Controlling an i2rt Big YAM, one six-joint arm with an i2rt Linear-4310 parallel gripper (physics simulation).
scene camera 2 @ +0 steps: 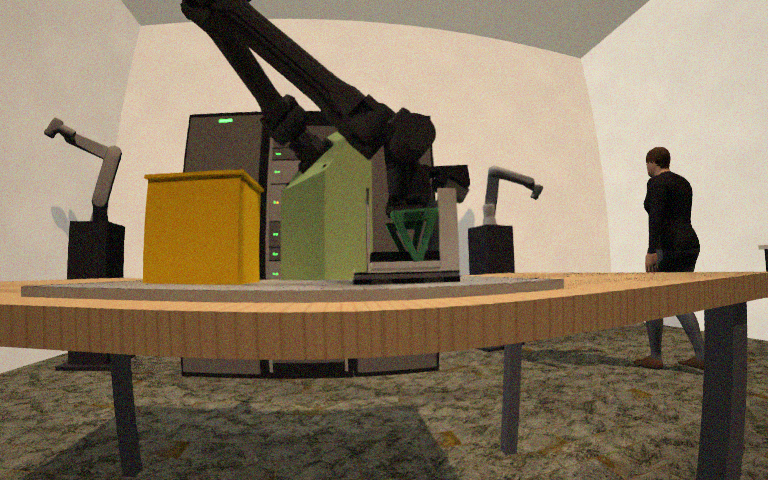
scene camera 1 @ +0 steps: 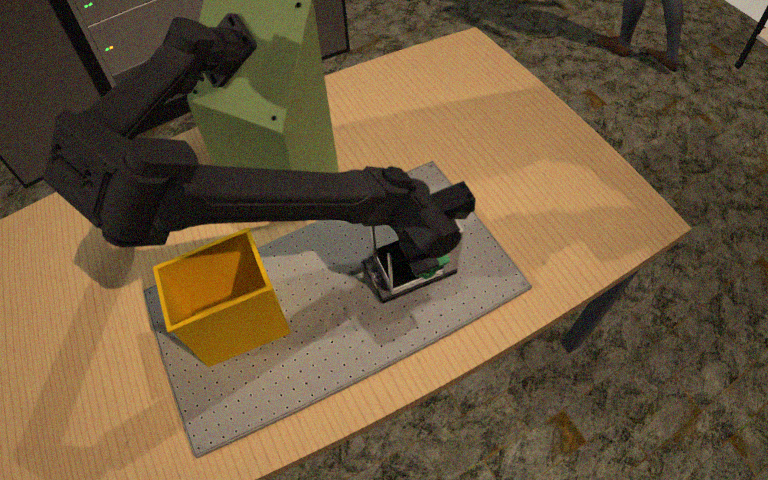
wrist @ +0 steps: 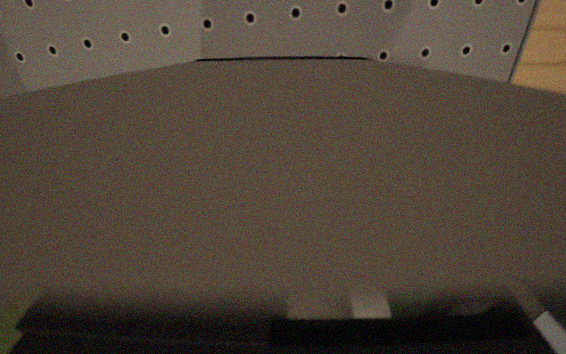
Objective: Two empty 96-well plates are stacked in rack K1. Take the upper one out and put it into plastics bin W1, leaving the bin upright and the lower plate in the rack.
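Places are measured from the arm's base along level axes (x up, y right, z ahead), in metres.
Pixels of known places: gripper, fingertip midpoint: (scene camera 2: 413,261) (scene camera 1: 417,257); arm's base, origin of the base link: (scene camera 2: 316,156) (scene camera 1: 227,50).
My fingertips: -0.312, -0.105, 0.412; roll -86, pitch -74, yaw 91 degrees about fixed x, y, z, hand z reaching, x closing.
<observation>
For each thing: its top centre in the pictures, then the offset to it from my fingertips, as dx, dy, dz.
- Bin W1, middle of its top: (scene camera 1: 209,277) (scene camera 2: 208,182) +0.148, +0.342, -0.116
- Rack K1, middle of its top: (scene camera 2: 401,194) (scene camera 1: 410,226) +0.111, +0.015, -0.005
Bin W1 (scene camera 1: 243,325) (scene camera 2: 198,229), yellow and open-topped, stands upright at the left of the perforated board. Rack K1 (scene camera 1: 389,271) (scene camera 2: 447,226), with pale posts on a dark base, stands on the board to the right of the bin. A dark surface inside the rack shows beside the fingers, but the upper and lower plates cannot be told apart. My gripper (scene camera 1: 433,268) (scene camera 2: 417,255) points down between the rack's posts, its green fingers open and empty, low over the rack's floor. The wrist and arm hide much of the rack. In the wrist view, a brown-grey surface hides the fingers.
The perforated board (scene camera 1: 243,407) (scene camera 2: 283,293) lies on the wooden table (scene camera 1: 441,84) (scene camera 2: 283,328). A tall green block (scene camera 1: 308,113) (scene camera 2: 345,220) stands behind the board. My forearm spans above the board behind the bin. A person (scene camera 2: 671,209) and dark cabinets (scene camera 2: 226,141) are in the background.
</observation>
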